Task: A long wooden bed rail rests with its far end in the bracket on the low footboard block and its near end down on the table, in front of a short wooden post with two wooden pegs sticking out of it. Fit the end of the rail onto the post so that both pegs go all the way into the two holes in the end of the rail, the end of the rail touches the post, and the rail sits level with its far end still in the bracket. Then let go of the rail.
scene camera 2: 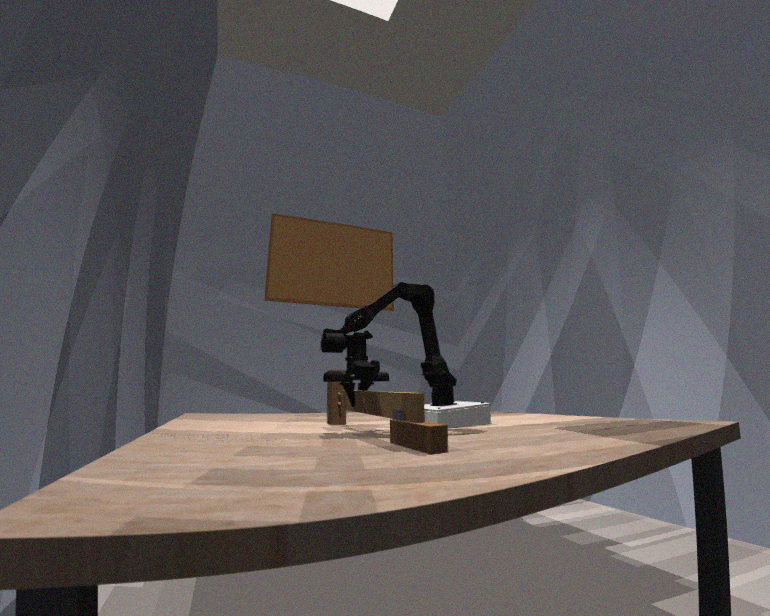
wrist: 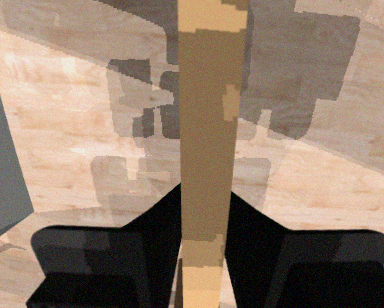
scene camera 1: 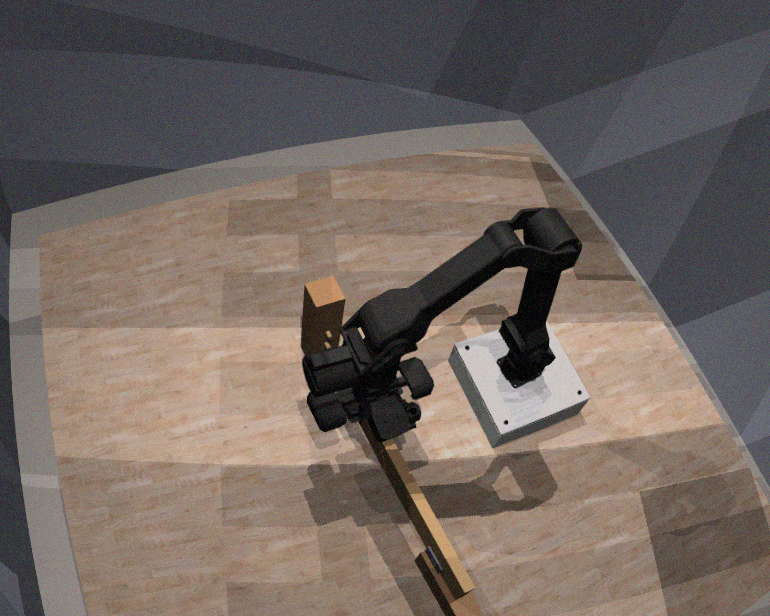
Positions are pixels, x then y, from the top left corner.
Labels:
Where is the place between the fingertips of my gripper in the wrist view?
At 200,188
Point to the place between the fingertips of my gripper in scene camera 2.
At 356,406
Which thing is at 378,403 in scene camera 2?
A wooden rail.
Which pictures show the wooden rail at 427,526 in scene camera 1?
Scene camera 2, the wrist view and scene camera 1: all of them.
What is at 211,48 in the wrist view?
A wooden rail.

